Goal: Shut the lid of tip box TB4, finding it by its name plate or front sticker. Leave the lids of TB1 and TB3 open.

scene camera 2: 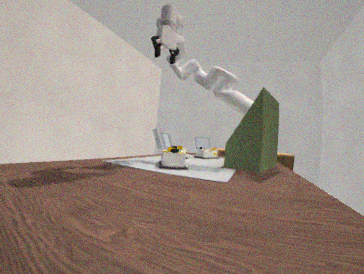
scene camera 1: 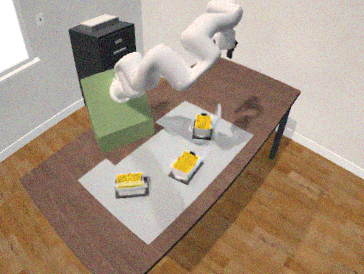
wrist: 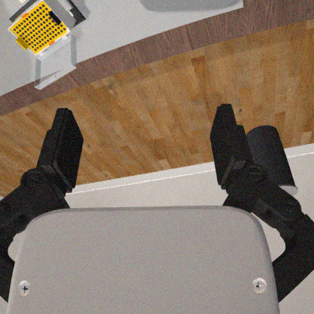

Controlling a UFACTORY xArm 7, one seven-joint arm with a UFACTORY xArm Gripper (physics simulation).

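Seen in the pictures: gripper, fingertip midpoint: (scene camera 2: 165,60) (scene camera 1: 221,59); arm's base, link origin: (scene camera 2: 256,114).
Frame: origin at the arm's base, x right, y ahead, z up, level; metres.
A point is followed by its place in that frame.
Observation:
TB4 is the middle, turned tip box (scene camera 1: 186,163) {x 0.036, y 0.442, z -0.211 m} (wrist: 40,32) with yellow tips; its clear lid (scene camera 1: 205,149) {x -0.010, y 0.509, z -0.121 m} (wrist: 56,62) stands open towards the table's long edge. Its name plate is not readable. Another tip box (scene camera 1: 202,125) (scene camera 2: 173,159) {x -0.310, y 0.310, z -0.232 m} stands farther along the mat, its clear lid (scene camera 1: 218,112) {x -0.279, y 0.413, z -0.121 m} raised. A third tip box (scene camera 1: 132,186) {x 0.321, y 0.379, z -0.143 m} (scene camera 2: 206,152) {x 0.221, y 0.301, z -0.225 m} stands at the mat's other end, its clear lid (scene camera 2: 202,142) {x 0.329, y 0.360, z -0.161 m} upright. Which of these two is TB1 or TB3 cannot be read. My gripper (scene camera 2: 165,57) {x -0.266, y 0.408, z 0.196 m} (wrist: 144,120) is open and empty, high above the table and well away from TB4.
The boxes stand on a grey mat (scene camera 1: 150,220) {x 0.352, y 0.488, z -0.267 m} (scene camera 2: 210,175) {x -0.348, y 0.158, z -0.267 m} on the brown table (scene camera 1: 55,200) {x 0.591, y 0.066, z -0.270 m} (scene camera 2: 150,225) {x -0.729, y 0.159, z -0.270 m}. A tall green block (scene camera 1: 120,115) {x 0.066, y 0.046, z -0.099 m} (scene camera 2: 257,135) {x -0.132, y 0.002, z -0.113 m} stands beside the mat. A black cabinet (scene camera 1: 82,50) is behind it. Wooden floor (wrist: 150,100) shows beneath the gripper in the wrist view.

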